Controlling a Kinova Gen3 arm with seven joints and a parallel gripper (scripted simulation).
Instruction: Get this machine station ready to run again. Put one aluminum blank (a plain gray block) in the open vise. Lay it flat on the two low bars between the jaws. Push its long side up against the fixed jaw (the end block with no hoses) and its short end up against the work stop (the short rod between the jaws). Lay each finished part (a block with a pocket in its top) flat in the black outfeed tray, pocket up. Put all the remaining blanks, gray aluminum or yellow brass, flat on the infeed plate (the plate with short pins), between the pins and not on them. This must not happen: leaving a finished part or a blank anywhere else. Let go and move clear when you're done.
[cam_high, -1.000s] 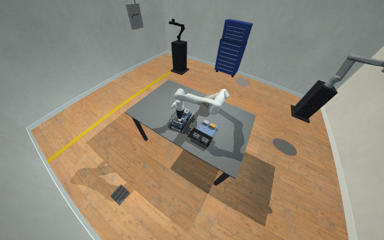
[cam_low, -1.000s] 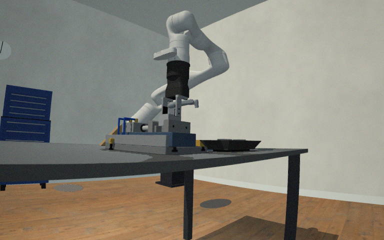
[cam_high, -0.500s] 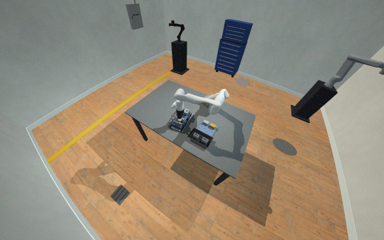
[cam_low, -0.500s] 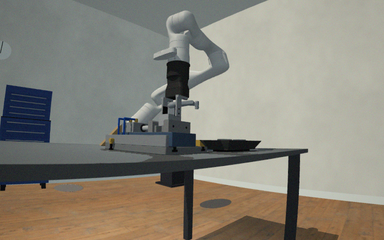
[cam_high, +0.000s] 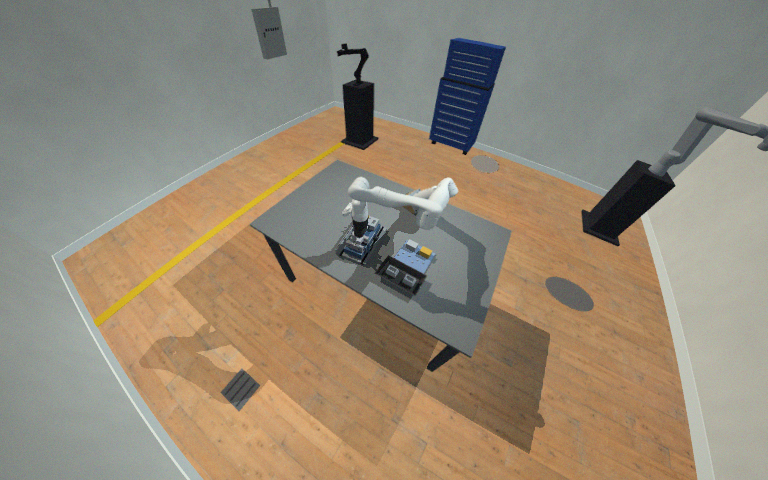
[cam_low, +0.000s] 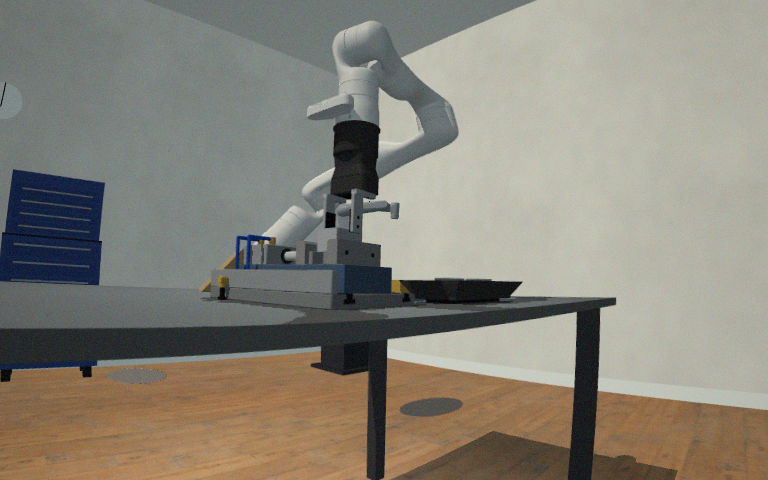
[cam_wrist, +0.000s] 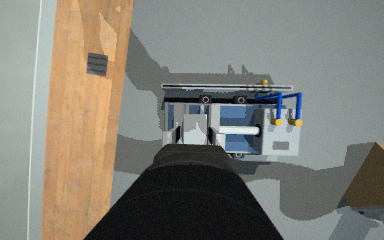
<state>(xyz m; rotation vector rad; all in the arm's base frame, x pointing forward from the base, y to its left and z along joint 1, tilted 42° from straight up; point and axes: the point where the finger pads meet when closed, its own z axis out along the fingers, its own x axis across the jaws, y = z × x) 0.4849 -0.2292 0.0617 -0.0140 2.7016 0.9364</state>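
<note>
The gray blank is 30 mm below my hand. Round my hand: yellow brass blank 350 mm to the left, 180 mm behind, 100 mm below.
</note>
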